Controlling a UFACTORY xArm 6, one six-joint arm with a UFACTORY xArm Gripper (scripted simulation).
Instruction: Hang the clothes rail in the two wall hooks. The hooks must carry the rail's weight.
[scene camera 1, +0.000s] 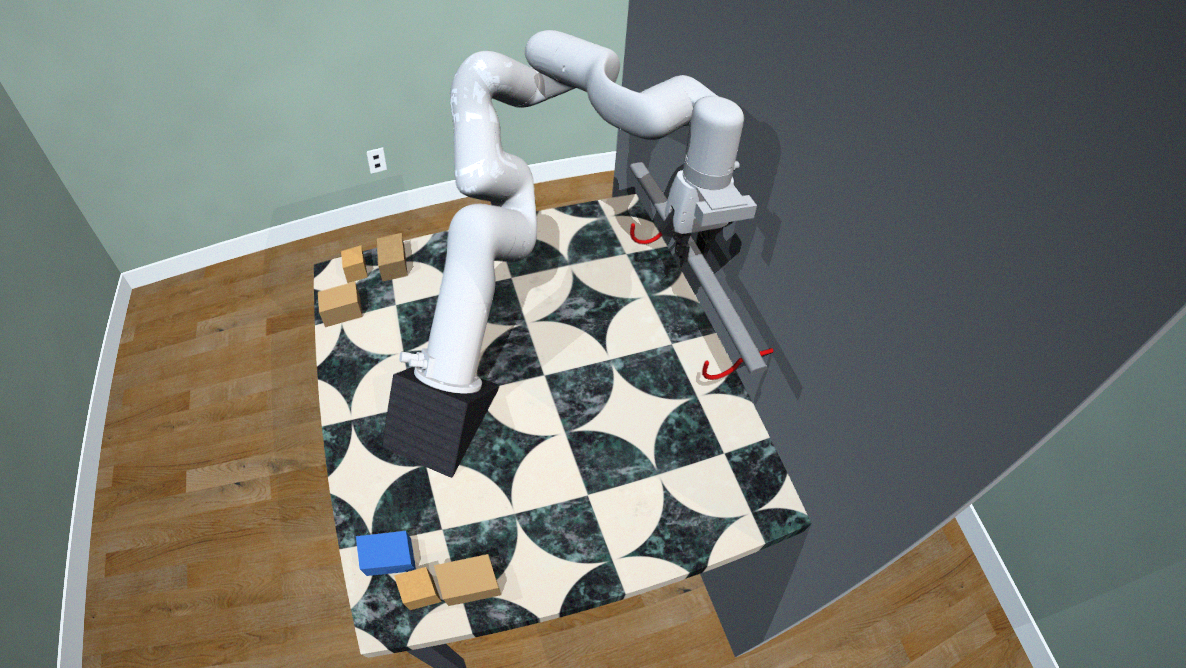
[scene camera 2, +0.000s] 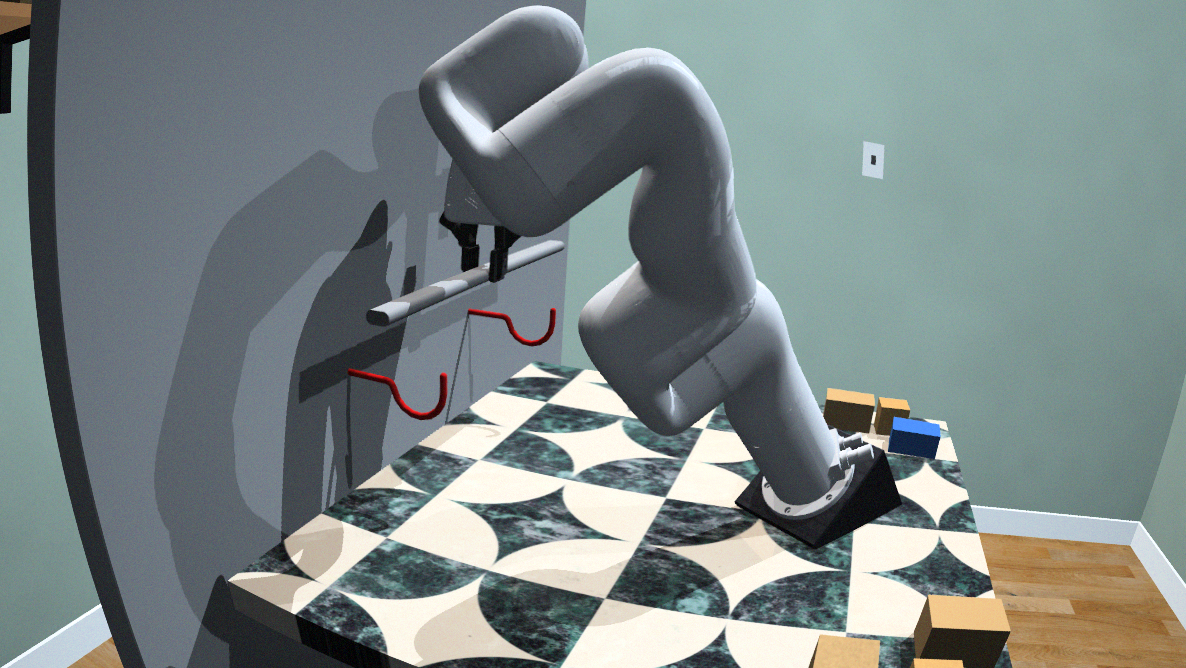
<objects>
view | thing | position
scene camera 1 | grey clothes rail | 743, 342
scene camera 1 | blue block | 386, 553
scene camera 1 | dark wall panel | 962, 237
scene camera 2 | my gripper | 483, 279
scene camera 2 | grey clothes rail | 393, 311
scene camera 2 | blue block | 909, 437
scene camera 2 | dark wall panel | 215, 201
</objects>
